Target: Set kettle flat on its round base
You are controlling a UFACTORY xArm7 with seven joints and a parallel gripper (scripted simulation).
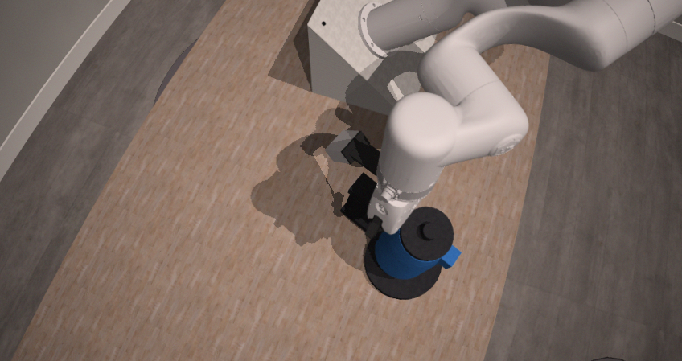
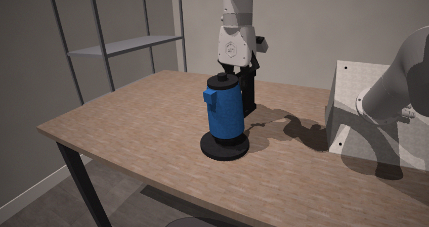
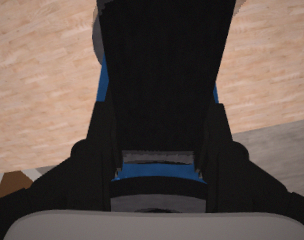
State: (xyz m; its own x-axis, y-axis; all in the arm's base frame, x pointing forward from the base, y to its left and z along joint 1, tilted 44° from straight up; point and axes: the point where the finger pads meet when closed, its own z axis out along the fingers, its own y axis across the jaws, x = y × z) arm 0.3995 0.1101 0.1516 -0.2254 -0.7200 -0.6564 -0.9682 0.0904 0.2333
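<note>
Right now my hand is 50 mm above the blue kettle and 20 mm to the right of it. Round my hand: round black base 180 mm below, 50 mm to the left, 10 mm ahead.
</note>
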